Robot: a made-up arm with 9 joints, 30 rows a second.
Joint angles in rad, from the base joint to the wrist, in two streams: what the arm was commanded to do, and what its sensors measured. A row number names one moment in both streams.
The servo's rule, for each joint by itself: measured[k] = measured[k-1] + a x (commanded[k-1-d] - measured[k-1]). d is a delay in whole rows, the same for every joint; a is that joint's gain. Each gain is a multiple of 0.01, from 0.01 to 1. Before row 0 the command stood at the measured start. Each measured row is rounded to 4 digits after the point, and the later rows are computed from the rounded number. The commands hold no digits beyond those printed.
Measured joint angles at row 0:
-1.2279, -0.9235, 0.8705, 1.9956, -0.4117, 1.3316, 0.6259, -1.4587, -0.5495
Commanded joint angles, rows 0 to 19:
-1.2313, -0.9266, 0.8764, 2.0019, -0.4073, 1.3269, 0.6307, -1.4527, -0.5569
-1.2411, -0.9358, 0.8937, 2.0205, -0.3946, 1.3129, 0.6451, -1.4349, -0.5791
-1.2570, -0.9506, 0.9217, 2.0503, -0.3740, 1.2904, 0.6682, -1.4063, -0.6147
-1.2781, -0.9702, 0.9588, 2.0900, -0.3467, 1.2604, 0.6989, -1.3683, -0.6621
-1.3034, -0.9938, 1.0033, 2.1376, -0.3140, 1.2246, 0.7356, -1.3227, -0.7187
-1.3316, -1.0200, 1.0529, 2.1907, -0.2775, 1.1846, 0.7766, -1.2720, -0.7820
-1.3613, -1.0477, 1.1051, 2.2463, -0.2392, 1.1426, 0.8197, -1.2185, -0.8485
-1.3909, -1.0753, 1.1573, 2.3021, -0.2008, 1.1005, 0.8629, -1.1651, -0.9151
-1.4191, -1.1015, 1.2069, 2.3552, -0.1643, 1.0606, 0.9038, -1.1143, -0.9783
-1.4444, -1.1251, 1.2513, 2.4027, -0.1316, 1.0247, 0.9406, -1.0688, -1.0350
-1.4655, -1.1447, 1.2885, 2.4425, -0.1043, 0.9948, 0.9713, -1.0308, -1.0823
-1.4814, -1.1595, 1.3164, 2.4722, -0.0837, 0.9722, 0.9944, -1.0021, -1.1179
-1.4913, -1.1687, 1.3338, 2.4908, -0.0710, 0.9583, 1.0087, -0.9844, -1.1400
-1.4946, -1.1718, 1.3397, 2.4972, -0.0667, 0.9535, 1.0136, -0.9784, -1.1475
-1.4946, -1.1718, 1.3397, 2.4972, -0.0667, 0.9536, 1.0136, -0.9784, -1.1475
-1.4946, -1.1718, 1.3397, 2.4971, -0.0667, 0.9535, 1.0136, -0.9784, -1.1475
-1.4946, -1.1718, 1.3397, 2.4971, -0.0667, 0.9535, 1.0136, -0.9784, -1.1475
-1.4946, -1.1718, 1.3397, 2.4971, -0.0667, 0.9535, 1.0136, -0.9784, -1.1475
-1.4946, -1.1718, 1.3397, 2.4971, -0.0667, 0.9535, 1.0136, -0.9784, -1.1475
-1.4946, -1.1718, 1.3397, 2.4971, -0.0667, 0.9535, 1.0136, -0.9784, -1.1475
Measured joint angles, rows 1 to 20:
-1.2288, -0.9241, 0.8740, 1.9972, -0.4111, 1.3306, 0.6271, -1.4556, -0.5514
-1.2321, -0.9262, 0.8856, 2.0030, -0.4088, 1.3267, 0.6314, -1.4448, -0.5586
-1.2388, -0.9306, 0.9069, 2.0148, -0.4039, 1.3187, 0.6402, -1.4248, -0.5732
-1.2494, -0.9377, 0.9375, 2.0336, -0.3959, 1.3059, 0.6543, -1.3954, -0.5963
-1.2640, -0.9478, 0.9763, 2.0596, -0.3844, 1.2880, 0.6738, -1.3576, -0.6281
-1.2823, -0.9608, 1.0215, 2.0924, -0.3694, 1.2653, 0.6985, -1.3131, -0.6681
-1.3036, -0.9764, 1.0708, 2.1309, -0.3512, 1.2383, 0.7276, -1.2639, -0.7150
-1.3272, -0.9942, 1.1218, 2.1737, -0.3301, 1.2080, 0.7601, -1.2125, -0.7670
-1.3520, -1.0135, 1.1720, 2.2191, -0.3069, 1.1756, 0.7946, -1.1614, -0.8219
-1.3769, -1.0336, 1.2188, 2.2650, -0.2824, 1.1424, 0.8296, -1.1132, -0.8773
-1.4008, -1.0536, 1.2599, 2.3094, -0.2575, 1.1099, 0.8636, -1.0704, -0.9306
-1.4226, -1.0727, 1.2932, 2.3501, -0.2332, 1.0796, 0.8950, -1.0349, -0.9793
-1.4411, -1.0900, 1.3172, 2.3853, -0.2105, 1.0529, 0.9223, -1.0086, -1.0211
-1.4555, -1.1047, 1.3305, 2.4133, -0.1904, 1.0310, 0.9442, -0.9929, -1.0540
-1.4661, -1.1168, 1.3359, 2.4343, -0.1731, 1.0140, 0.9609, -0.9854, -1.0783
-1.4738, -1.1267, 1.3381, 2.4500, -0.1582, 1.0007, 0.9735, -0.9818, -1.0963
-1.4794, -1.1348, 1.3390, 2.4618, -0.1454, 0.9903, 0.9831, -0.9800, -1.1096
-1.4835, -1.1415, 1.3394, 2.4706, -0.1344, 0.9822, 0.9904, -0.9792, -1.1195
-1.4865, -1.1470, 1.3396, 2.4772, -0.1249, 0.9759, 0.9960, -0.9788, -1.1268
-1.4887, -1.1515, 1.3397, 2.4822, -0.1168, 0.9710, 1.0002, -0.9786, -1.1322
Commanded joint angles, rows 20 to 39:
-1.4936, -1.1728, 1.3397, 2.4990, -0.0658, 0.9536, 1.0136, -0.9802, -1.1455
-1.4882, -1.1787, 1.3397, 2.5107, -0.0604, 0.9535, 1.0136, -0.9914, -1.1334
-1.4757, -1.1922, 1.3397, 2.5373, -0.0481, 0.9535, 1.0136, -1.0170, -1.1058
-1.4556, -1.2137, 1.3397, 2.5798, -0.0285, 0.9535, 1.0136, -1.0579, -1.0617
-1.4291, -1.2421, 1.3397, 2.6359, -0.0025, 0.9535, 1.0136, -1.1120, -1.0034
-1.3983, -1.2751, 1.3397, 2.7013, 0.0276, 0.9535, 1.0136, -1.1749, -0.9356
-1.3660, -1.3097, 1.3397, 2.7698, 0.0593, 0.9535, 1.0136, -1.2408, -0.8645
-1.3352, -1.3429, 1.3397, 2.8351, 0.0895, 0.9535, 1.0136, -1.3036, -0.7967
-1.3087, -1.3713, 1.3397, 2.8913, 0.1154, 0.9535, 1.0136, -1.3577, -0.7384
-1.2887, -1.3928, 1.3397, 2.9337, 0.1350, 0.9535, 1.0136, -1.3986, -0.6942
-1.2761, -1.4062, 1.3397, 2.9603, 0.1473, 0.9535, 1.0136, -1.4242, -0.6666
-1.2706, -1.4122, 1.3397, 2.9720, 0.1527, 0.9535, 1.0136, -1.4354, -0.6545
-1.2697, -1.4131, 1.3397, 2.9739, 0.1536, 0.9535, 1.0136, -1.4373, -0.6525
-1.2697, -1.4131, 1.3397, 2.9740, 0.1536, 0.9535, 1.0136, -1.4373, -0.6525
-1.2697, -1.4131, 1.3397, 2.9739, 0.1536, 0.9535, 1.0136, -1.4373, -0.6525
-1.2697, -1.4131, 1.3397, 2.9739, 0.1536, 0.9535, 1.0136, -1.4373, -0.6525
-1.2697, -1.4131, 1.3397, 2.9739, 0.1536, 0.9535, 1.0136, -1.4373, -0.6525
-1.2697, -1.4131, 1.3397, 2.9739, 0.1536, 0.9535, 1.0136, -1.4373, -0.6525
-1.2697, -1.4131, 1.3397, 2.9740, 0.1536, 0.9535, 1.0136, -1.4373, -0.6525
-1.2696, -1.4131, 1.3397, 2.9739, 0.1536, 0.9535, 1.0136, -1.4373, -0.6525
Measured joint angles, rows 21 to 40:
-1.4900, -1.1553, 1.3397, 2.4864, -0.1097, 0.9672, 1.0034, -0.9794, -1.1357
-1.4895, -1.1595, 1.3397, 2.4925, -0.1028, 0.9642, 1.0058, -0.9856, -1.1351
-1.4858, -1.1654, 1.3397, 2.5037, -0.0951, 0.9618, 1.0077, -1.0019, -1.1275
-1.4776, -1.1741, 1.3397, 2.5227, -0.0858, 0.9600, 1.0091, -1.0310, -1.1104
-1.4645, -1.1863, 1.3397, 2.5510, -0.0741, 0.9586, 1.0102, -1.0731, -1.0826
-1.4466, -1.2023, 1.3397, 2.5886, -0.0599, 0.9575, 1.0110, -1.1260, -1.0444
-1.4248, -1.2216, 1.3397, 2.6339, -0.0432, 0.9566, 1.0116, -1.1857, -0.9976
-1.4006, -1.2434, 1.3397, 2.6842, -0.0246, 0.9559, 1.0121, -1.2470, -0.9454
-1.3758, -1.2664, 1.3397, 2.7360, -0.0050, 0.9554, 1.0125, -1.3046, -0.8916
-1.3523, -1.2892, 1.3397, 2.7854, 0.0146, 0.9550, 1.0128, -1.3535, -0.8403
-1.3317, -1.3103, 1.3397, 2.8291, 0.0332, 0.9547, 1.0130, -1.3903, -0.7951
-1.3152, -1.3286, 1.3397, 2.8648, 0.0499, 0.9544, 1.0131, -1.4138, -0.7585
-1.3029, -1.3438, 1.3397, 2.8921, 0.0644, 0.9542, 1.0132, -1.4260, -0.7309
-1.2939, -1.3563, 1.3397, 2.9126, 0.0769, 0.9540, 1.0133, -1.4319, -0.7105
-1.2874, -1.3665, 1.3397, 2.9279, 0.0876, 0.9539, 1.0134, -1.4347, -0.6954
-1.2826, -1.3749, 1.3397, 2.9394, 0.0968, 0.9538, 1.0134, -1.4361, -0.6842
-1.2791, -1.3818, 1.3397, 2.9480, 0.1048, 0.9537, 1.0134, -1.4367, -0.6760
-1.2766, -1.3874, 1.3397, 2.9545, 0.1116, 0.9537, 1.0134, -1.4370, -0.6699
-1.2747, -1.3920, 1.3397, 2.9594, 0.1175, 0.9537, 1.0134, -1.4372, -0.6654
-1.2733, -1.3958, 1.3397, 2.9630, 0.1226, 0.9537, 1.0134, -1.4373, -0.6620

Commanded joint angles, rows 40 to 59:
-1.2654, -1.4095, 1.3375, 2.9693, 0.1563, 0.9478, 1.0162, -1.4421, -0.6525
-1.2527, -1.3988, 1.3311, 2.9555, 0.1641, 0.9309, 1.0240, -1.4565, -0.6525
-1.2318, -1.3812, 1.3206, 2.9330, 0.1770, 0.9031, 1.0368, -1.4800, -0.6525
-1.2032, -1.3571, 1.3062, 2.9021, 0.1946, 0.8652, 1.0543, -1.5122, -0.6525
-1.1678, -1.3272, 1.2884, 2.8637, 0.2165, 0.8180, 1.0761, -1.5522, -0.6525
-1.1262, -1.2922, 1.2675, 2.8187, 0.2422, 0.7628, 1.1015, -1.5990, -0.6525
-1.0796, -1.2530, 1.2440, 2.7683, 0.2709, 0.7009, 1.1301, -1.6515, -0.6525
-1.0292, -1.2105, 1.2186, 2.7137, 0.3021, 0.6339, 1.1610, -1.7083, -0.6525
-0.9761, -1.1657, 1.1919, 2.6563, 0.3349, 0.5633, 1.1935, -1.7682, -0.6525
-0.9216, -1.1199, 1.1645, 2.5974, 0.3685, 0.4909, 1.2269, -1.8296, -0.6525
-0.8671, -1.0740, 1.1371, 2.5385, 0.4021, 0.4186, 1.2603, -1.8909, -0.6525
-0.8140, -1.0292, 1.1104, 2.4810, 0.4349, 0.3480, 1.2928, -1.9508, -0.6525
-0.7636, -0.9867, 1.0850, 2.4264, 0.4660, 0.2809, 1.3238, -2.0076, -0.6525
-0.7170, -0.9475, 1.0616, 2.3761, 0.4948, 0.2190, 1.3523, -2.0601, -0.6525
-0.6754, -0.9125, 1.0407, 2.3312, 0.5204, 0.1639, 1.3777, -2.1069, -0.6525
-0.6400, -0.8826, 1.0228, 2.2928, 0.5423, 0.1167, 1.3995, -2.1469, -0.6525
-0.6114, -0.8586, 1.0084, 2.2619, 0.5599, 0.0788, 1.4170, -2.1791, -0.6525
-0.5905, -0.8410, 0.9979, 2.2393, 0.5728, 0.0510, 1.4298, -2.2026, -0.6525
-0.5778, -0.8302, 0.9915, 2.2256, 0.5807, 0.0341, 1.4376, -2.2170, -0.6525
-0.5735, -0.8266, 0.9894, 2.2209, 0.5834, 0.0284, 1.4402, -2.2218, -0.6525
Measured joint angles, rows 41 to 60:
-1.2712, -1.3983, 1.3384, 2.9646, 0.1273, 0.9524, 1.0141, -1.4398, -0.6595
-1.2662, -1.3984, 1.3341, 2.9623, 0.1325, 0.9477, 1.0165, -1.4485, -0.6577
-1.2569, -1.3953, 1.3261, 2.9550, 0.1387, 0.9379, 1.0214, -1.4649, -0.6563
-1.2424, -1.3884, 1.3144, 2.9418, 0.1465, 0.9219, 1.0293, -1.4895, -0.6553
-1.2223, -1.3774, 1.2991, 2.9223, 0.1563, 0.8990, 1.0405, -1.5221, -0.6546
-1.1964, -1.3621, 1.2805, 2.8964, 0.1683, 0.8690, 1.0551, -1.5621, -0.6541
-1.1649, -1.3425, 1.2590, 2.8644, 0.1827, 0.8320, 1.0731, -1.6086, -0.6537
-1.1283, -1.3187, 1.2352, 2.8267, 0.1994, 0.7884, 1.0942, -1.6604, -0.6534
-1.0872, -1.2912, 1.2097, 2.7841, 0.2184, 0.7389, 1.1180, -1.7165, -0.6532
-1.0425, -1.2604, 1.1830, 2.7374, 0.2394, 0.6843, 1.1441, -1.7753, -0.6530
-0.9951, -1.2268, 1.1559, 2.6877, 0.2622, 0.6258, 1.1720, -1.8354, -0.6529
-0.9462, -1.1912, 1.1291, 2.6360, 0.2864, 0.5647, 1.2010, -1.8954, -0.6528
-0.8969, -1.1544, 1.1031, 2.5836, 0.3115, 0.5023, 1.2305, -1.9537, -0.6527
-0.8483, -1.1172, 1.0786, 2.5317, 0.3372, 0.4400, 1.2597, -2.0090, -0.6526
-0.8016, -1.0804, 1.0562, 2.4816, 0.3628, 0.3793, 1.2880, -2.0599, -0.6526
-0.7580, -1.0448, 1.0365, 2.4344, 0.3879, 0.3215, 1.3148, -2.1051, -0.6526
-0.7184, -1.0113, 1.0199, 2.3913, 0.4120, 0.2681, 1.3393, -2.1436, -0.6526
-0.6839, -0.9806, 1.0069, 2.3533, 0.4345, 0.2203, 1.3610, -2.1743, -0.6526
-0.6553, -0.9535, 0.9978, 2.3214, 0.4550, 0.1793, 1.3794, -2.1965, -0.6526
-0.6332, -0.9307, 0.9928, 2.2963, 0.4730, 0.1461, 1.3940, -2.2097, -0.6526

